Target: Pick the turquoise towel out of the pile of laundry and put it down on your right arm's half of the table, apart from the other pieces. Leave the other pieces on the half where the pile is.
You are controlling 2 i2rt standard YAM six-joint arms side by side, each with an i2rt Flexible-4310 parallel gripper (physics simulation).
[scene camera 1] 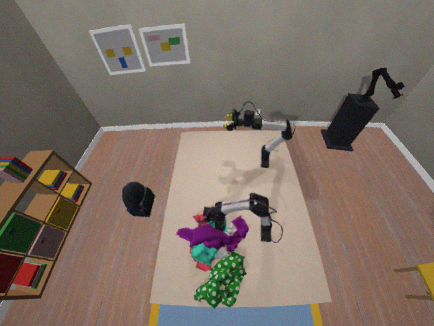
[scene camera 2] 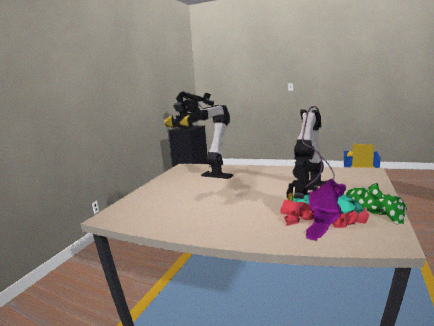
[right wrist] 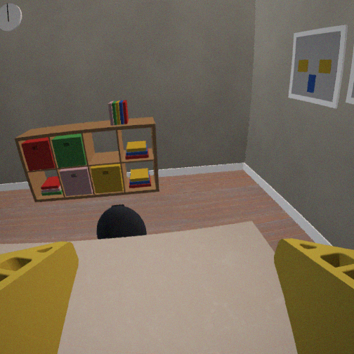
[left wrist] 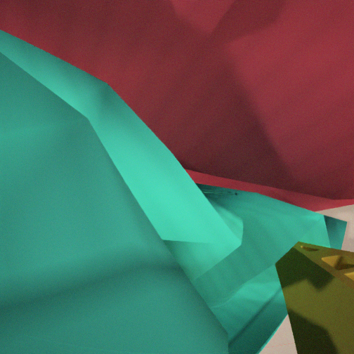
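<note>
The turquoise towel [scene camera 1: 203, 254] [scene camera 2: 350, 204] [left wrist: 100, 225] lies crumpled in the pile, partly under a purple piece [scene camera 1: 207, 237] [scene camera 2: 326, 202] and over a red piece [scene camera 1: 203, 266] [scene camera 2: 295, 209] [left wrist: 290, 90]. A bit of a grey-white piece [scene camera 1: 221, 254] shows beside it. My left gripper [scene camera 2: 301, 195] is open, low at the pile's end nearer the right arm; turquoise cloth lies between its fingers, and one finger is hidden behind cloth in the left wrist view. My right gripper [scene camera 1: 228, 121] [scene camera 2: 177, 121] [right wrist: 175, 253] is open and empty, raised high.
A green piece with white dots [scene camera 1: 222, 282] [scene camera 2: 372, 199] lies beside the pile, near the end of the table [scene camera 1: 200, 165] [scene camera 2: 175, 215]. A black chair [scene camera 1: 138, 198] [right wrist: 121, 225] stands by the table's long edge. A shelf unit [right wrist: 87, 127] stands farther off.
</note>
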